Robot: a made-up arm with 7 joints.
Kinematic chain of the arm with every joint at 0, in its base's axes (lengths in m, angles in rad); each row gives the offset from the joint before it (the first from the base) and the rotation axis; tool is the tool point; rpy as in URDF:
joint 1: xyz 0 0 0.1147 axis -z
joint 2: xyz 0 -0.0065 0.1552 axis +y
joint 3: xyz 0 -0.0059 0.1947 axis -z
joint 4: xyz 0 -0.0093 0.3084 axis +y
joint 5: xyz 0 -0.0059 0.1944 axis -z
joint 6: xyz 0 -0.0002 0.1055 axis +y
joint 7: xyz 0 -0.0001 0.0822 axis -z
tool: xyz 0 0 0 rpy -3.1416 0 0
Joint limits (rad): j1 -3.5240..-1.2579 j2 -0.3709..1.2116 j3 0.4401..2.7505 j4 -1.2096..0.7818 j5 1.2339..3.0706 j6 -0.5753..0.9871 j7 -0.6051..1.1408
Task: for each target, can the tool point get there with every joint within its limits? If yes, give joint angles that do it. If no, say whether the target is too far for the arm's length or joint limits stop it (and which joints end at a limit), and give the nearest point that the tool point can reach.
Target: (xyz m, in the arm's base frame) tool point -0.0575 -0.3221 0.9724
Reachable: yes | joints -2.6197 -0.1325 1.6002 -0.9986 1.3953 0.1375 -0.4339
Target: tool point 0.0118 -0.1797 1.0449
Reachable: yes | joints -2.5741 0.1708 0.7306 -0.7661 2.5024 0.5508 0.1675
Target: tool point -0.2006 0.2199 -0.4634
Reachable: no: joint limits stop it (at a limit: joint 2, joint 3, joint 4, joint 5, joint 6) | nearest point -0.4382 0.4804 0.1738 | short by 0.728 m
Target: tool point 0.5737 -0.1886 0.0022
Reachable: no: joint limits stop it (at a limit: joint 2, joint 3, joint 4, joint 6) | nearest point 0.4929 -0.1620 0.6757 | short by 0.679 m
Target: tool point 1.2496 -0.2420 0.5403
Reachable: no: too far | nearest point 0.5423 -0.1050 0.7230 | short by 0.743 m
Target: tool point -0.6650 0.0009 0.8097
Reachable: yes | joints -2.9155 0.9408 1.4933 -0.4114 2.0820 0.3798 -0.4506
